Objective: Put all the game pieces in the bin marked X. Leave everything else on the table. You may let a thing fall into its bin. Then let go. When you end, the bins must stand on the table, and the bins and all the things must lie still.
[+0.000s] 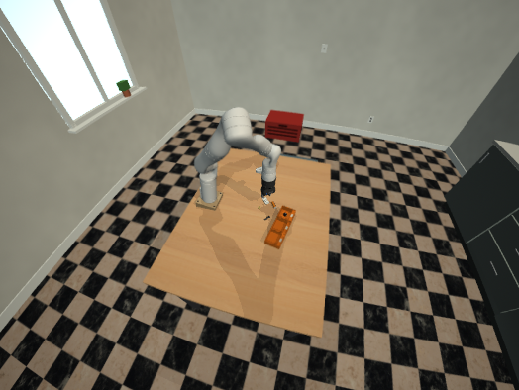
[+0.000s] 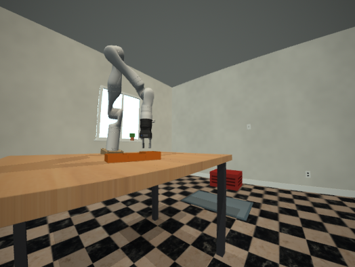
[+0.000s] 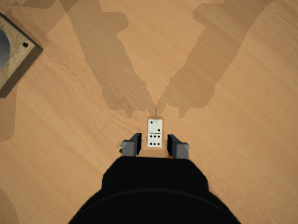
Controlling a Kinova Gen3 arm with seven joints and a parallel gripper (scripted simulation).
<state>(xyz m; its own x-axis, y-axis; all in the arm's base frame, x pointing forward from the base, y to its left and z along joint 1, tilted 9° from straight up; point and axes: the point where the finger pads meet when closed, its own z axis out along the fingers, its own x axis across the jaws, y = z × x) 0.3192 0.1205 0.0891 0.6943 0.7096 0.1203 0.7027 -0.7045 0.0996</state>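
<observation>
Now: the white domino 60 mm below my hand. Also, from my hand: orange battery (60 mm ahead, 10 mm to the right, 60 mm below); then brass nut (20 mm behind, 60 mm to the right, 70 mm below); then black screw (50 mm ahead, 110 mm to the right, 60 mm below).
</observation>
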